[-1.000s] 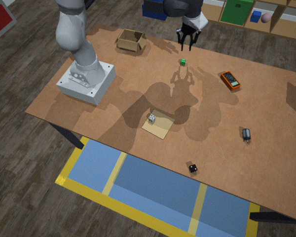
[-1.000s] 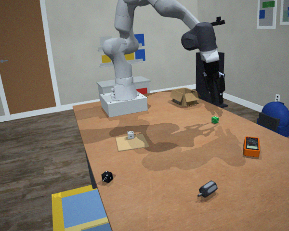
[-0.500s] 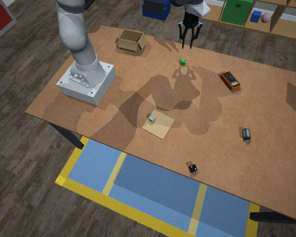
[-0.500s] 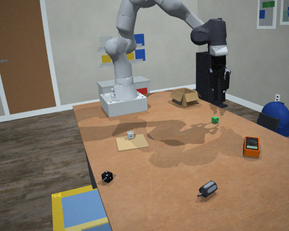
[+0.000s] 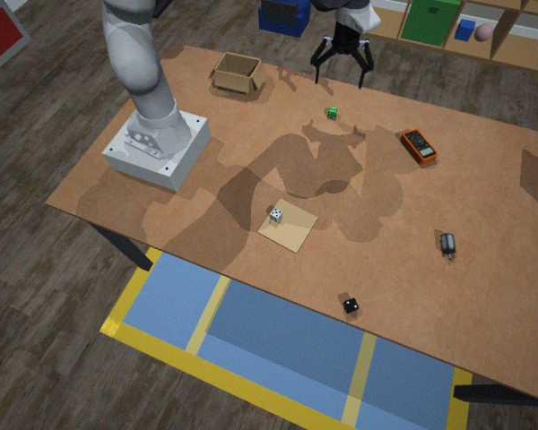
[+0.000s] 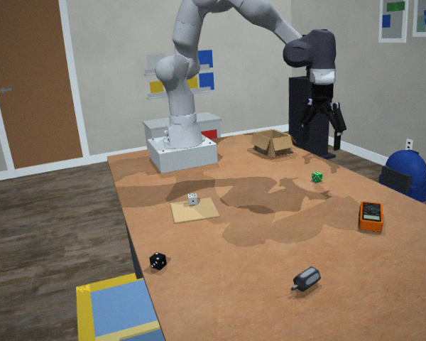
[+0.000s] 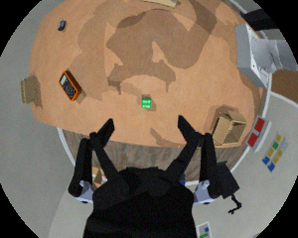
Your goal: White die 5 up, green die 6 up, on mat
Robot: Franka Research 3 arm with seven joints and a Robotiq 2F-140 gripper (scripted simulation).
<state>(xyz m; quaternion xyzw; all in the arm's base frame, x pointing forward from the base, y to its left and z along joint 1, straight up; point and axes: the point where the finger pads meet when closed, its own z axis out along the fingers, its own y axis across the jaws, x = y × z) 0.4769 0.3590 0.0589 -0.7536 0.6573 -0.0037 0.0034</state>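
The green die lies 130 mm below my hand and 10 mm to the right of it. The rest, counted from my hand: orange multimeter (320 mm ahead, 130 mm below, 80 mm to the right); cardboard box (390 mm behind, 100 mm below, 50 mm to the left); white die (490 mm to the right, 130 mm below, 60 mm behind).
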